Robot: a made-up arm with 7 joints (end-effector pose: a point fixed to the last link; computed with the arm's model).
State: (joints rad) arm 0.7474 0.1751 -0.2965 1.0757 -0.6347 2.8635 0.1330
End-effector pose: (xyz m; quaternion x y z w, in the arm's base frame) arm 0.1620 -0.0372 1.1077 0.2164 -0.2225 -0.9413 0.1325
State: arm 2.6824 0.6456 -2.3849 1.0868 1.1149 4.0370 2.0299
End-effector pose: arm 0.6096 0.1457 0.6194 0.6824 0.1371 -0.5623 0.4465
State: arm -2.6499 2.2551 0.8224 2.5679 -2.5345 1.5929 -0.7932
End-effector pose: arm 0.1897 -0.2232 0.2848 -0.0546 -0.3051 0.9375 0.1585
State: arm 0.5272 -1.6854 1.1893 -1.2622 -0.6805 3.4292 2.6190
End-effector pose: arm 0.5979 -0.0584 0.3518 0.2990 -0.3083 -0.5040 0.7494
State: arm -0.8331 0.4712 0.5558 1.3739 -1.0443 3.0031 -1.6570
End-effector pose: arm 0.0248 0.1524 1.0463 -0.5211 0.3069 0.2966 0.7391
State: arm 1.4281 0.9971 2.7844 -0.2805 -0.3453 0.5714 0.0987
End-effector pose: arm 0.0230 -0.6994 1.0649 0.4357 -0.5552 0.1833 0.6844
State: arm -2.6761 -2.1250 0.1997 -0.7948 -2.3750 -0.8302 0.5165
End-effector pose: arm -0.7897 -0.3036 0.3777 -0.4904 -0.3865 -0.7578 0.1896
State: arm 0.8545 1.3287 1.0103 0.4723 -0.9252 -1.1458 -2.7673
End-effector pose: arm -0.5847 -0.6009 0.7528 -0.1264 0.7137 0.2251 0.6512
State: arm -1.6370 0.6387 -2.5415 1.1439 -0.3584 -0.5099 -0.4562
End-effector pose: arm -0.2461 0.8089 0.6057 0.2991 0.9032 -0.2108 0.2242
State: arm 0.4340 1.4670 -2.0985 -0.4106 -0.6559 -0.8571 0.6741
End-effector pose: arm -0.9014 -0.2603 0.4428 0.1613 0.9303 -0.0822 0.3191
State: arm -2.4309 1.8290 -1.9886 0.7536 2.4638 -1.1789 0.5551
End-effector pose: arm 0.3409 0.8910 0.2146 0.3713 -0.1722 0.5987 0.6885
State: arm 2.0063 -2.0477 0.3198 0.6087 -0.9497 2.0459 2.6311
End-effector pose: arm -0.3757 0.6821 -0.1242 -0.8763 -0.0697 0.3778 0.2907
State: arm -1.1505 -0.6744 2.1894 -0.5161 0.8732 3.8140 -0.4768
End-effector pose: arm 0.0957 -0.4975 0.9777 0.4834 0.8664 0.1137 0.0516
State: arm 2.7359 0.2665 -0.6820 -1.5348 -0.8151 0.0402 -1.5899
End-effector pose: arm 0.3840 -0.4432 0.5968 -0.4799 -0.0247 -0.8472 0.2266
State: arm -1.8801 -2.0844 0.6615 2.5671 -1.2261 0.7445 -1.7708
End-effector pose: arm 0.2960 -0.0305 0.0249 -0.3714 -0.6551 -0.5134 0.4115
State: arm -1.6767 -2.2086 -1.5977 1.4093 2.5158 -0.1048 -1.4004
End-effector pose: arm -0.6910 -0.2595 -0.1160 0.6508 -0.7381 0.1758 0.0285
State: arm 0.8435 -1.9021 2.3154 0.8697 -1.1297 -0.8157 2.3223
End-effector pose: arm 0.3933 0.8280 0.2301 0.8467 -0.0605 -0.3877 0.3593
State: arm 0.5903 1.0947 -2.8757 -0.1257 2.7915 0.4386 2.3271
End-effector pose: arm -0.6234 -0.6973 0.8423 -0.0284 0.0789 -0.1468 0.9856
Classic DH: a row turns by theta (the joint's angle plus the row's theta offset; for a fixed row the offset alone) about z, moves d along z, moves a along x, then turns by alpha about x. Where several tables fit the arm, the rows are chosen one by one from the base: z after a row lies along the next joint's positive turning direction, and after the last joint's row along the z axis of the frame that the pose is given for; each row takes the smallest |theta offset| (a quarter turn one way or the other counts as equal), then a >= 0, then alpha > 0; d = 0 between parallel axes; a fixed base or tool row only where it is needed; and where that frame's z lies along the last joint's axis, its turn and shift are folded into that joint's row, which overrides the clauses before.
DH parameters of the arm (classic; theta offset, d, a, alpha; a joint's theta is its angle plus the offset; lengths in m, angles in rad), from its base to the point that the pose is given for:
joint 1: 0 0.339 0 1.5708
joint 2: 0 0.067 0 -1.5708
joint 3: 0 0.47 0.026 -1.5708
joint 4: 0 0.066 -0.022 1.5708
joint 5: 0 0.436 0 1.5708
joint 6: 1.5708 0.123 0.132 1.5708
joint 7: 0 0.018 0 0

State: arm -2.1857 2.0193 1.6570 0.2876 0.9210 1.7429 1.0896
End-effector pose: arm 0.5557 0.6375 0.0469 -0.8000 -0.1304 -0.4862 0.3266
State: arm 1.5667 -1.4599 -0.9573 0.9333 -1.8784 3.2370 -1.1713
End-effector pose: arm 0.1611 0.7773 0.2279 0.7887 -0.5562 -0.1355 0.2241
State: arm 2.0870 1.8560 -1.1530 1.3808 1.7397 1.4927 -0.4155
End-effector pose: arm 0.7052 -0.1378 0.3756 -0.0020 0.5518 0.1267 0.8243
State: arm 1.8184 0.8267 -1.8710 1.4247 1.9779 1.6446 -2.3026
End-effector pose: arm 0.6091 -0.2494 0.4939 -0.7407 0.2089 -0.6280 0.1158
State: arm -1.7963 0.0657 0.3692 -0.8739 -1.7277 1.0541 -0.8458
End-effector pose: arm 0.0679 0.5334 1.0097 -0.2783 -0.4356 -0.2448 0.8203
